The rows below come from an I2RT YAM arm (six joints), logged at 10 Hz.
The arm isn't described. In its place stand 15 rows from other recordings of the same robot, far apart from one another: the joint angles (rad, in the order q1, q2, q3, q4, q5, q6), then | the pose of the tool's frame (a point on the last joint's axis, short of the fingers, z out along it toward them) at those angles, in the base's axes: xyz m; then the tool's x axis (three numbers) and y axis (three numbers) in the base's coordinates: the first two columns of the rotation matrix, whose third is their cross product.
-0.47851, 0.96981, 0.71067, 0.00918, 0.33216, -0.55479 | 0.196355, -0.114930, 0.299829, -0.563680, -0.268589, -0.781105, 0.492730, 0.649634, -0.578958
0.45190, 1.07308, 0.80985, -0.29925, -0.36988, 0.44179 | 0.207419, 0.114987, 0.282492, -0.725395, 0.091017, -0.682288, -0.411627, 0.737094, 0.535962
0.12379, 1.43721, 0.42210, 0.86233, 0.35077, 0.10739 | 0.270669, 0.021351, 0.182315, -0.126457, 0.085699, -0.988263, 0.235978, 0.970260, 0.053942
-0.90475, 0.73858, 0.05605, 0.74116, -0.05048, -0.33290 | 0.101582, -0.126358, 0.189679, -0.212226, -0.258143, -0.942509, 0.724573, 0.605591, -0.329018
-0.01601, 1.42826, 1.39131, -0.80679, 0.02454, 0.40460 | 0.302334, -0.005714, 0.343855, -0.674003, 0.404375, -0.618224, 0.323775, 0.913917, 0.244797
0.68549, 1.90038, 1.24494, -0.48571, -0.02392, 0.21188 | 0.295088, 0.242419, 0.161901, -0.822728, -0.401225, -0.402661, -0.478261, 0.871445, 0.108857
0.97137, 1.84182, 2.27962, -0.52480, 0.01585, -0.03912 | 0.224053, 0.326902, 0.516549, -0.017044, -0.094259, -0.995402, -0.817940, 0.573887, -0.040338
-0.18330, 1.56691, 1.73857, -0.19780, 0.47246, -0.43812 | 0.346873, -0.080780, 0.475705, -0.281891, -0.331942, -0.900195, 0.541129, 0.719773, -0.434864
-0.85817, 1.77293, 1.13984, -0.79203, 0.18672, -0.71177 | 0.205425, -0.247839, 0.167721, -0.986977, 0.160550, 0.010052, 0.153784, 0.960023, -0.233893
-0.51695, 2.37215, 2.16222, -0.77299, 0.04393, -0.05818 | 0.453469, -0.259604, 0.213631, -0.752105, 0.360763, -0.551532, 0.471993, 0.878919, -0.068730
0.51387, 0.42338, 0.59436, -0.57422, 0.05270, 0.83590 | 0.097839, 0.053072, 0.279788, -0.562000, 0.533524, -0.632067, -0.047318, 0.742173, 0.668536
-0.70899, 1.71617, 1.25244, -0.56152, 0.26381, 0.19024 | 0.267535, -0.241715, 0.226157, -0.498864, 0.668423, -0.551675, 0.840742, 0.527795, -0.120770
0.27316, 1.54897, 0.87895, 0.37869, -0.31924, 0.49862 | 0.330917, 0.104314, 0.241359, -0.503825, 0.330382, -0.798128, -0.346924, 0.768782, 0.537232
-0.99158, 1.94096, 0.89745, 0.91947, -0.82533, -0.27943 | 0.234288, -0.310423, 0.165946, -0.111589, -0.171176, -0.978901, 0.143359, 0.971976, -0.186307
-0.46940, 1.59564, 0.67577, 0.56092, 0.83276, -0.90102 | 0.268525, -0.165729, 0.184463, -0.917375, -0.126146, -0.377507, 0.326828, 0.302591, -0.895333
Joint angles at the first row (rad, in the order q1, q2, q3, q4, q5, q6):
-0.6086, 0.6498, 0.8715, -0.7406, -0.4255, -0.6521
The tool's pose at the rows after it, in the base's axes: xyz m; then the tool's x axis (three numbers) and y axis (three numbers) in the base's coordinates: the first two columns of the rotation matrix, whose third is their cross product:
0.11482, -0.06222, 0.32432, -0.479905, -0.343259, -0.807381, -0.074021, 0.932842, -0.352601
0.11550, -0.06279, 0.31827, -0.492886, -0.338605, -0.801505, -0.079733, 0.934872, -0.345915
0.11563, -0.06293, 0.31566, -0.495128, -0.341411, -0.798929, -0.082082, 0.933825, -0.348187
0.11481, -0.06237, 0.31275, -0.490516, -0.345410, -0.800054, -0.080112, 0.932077, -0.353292
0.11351, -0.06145, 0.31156, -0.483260, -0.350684, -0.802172, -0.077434, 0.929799, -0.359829
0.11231, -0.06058, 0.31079, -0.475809, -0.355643, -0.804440, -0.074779, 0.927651, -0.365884
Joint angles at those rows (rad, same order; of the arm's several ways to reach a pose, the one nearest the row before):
-0.6086, 0.6506, 0.8448, -0.7395, -0.4224, -0.6555
-0.6086, 0.6502, 0.8257, -0.7391, -0.4202, -0.6598
-0.6087, 0.6476, 0.8154, -0.7345, -0.4191, -0.6644
-0.6086, 0.6358, 0.7990, -0.7227, -0.4187, -0.6651
-0.6087, 0.6231, 0.7887, -0.7143, -0.4191, -0.6655
-0.6086, 0.6117, 0.7803, -0.7067, -0.4198, -0.6655

